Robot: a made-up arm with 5 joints. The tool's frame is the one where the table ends.
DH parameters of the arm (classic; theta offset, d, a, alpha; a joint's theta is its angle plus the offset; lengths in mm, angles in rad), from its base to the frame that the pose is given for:
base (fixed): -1.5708 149.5 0 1.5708
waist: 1.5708 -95.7 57 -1.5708
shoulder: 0 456.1 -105.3 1.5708
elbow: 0 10.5 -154.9 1.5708
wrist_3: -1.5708 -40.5 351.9 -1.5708
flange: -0.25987 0 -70.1 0
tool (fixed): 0.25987 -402.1 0 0
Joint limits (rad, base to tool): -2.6..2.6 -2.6..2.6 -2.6..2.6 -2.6..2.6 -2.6..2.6
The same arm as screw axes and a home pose.
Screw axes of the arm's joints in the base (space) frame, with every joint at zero. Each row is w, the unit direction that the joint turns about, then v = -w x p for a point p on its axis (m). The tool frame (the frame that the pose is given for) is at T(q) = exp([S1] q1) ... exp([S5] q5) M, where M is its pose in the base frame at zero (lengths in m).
S1 = (-1, 0, 0, 0.0000, -0.1495, 0.0000)
S2 = (0, 1, 0, -0.2065, 0.0000, 0.0957)
S3 = (-1, 0, 0, 0.0000, -0.1012, 0.4561)
S4 = (0, -1, 0, -0.0537, 0.0000, -0.0852)
S5 = (0, 0, 1, 0.4966, -0.4371, 0.0000)
M: xyz 0.3694 0.5146 -0.4558 (m) quaternion w x y z 1 -0.000004 0 0
Joint limits (rad, base to tool): -2.6000..2.6000 -2.6000..2.6000 -2.6000..2.6000 -2.6000..2.6000 -2.6000..2.6000

